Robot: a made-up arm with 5 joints.
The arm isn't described. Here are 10 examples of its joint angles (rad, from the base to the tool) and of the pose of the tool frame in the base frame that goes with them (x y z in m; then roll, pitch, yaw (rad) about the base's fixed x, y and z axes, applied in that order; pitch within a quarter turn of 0, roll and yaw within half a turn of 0).
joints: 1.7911 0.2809 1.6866 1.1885 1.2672
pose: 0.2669 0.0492 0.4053 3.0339 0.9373 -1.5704
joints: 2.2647 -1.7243 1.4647 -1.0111 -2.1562
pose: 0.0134 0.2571 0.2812 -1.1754 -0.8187 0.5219
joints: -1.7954 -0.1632 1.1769 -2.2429 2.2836
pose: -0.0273 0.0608 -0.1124 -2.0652 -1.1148 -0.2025
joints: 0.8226 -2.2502 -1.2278 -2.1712 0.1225
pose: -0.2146 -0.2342 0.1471 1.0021 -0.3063 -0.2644
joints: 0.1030 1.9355 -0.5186 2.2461 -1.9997
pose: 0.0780 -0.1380 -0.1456 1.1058 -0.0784 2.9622
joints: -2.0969 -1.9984 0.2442 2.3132 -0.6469
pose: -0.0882 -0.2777 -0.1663 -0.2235 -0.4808 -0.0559
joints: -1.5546 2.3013 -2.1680 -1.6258 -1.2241
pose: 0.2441 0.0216 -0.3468 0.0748 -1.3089 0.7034
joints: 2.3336 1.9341 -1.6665 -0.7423 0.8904
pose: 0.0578 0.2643 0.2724 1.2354 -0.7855 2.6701
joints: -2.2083 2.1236 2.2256 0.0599 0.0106
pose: 0.0102 0.2930 -0.1729 -1.0475 -0.4850 2.2709
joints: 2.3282 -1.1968 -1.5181 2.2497 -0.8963
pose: -0.2607 0.5481 -0.0810 0.8615 0.4623 -2.2422
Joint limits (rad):
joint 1: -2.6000..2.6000
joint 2: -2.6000..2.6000
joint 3: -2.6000..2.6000
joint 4: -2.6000..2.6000
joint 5: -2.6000..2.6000
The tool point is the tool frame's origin. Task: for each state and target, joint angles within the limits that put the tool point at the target. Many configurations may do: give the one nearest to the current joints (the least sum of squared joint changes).
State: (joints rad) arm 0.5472 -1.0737 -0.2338 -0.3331 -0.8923
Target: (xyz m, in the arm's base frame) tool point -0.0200 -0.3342 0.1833
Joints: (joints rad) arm -0.1776 -0.6830 -0.3468 -0.4925 -0.8044
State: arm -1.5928 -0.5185 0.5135 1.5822 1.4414
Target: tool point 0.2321 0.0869 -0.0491
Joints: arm -1.9362 0.1615 0.8817 1.9452 1.3418
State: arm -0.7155 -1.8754 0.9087 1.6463 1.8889
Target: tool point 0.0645 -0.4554 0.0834
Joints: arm -1.1097 -1.6424 1.0769 1.7459 1.8526
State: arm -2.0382 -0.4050 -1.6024 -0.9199 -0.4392
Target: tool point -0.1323 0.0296 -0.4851
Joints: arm -2.3961 -0.2042 -2.1525 -1.7135 -0.6756
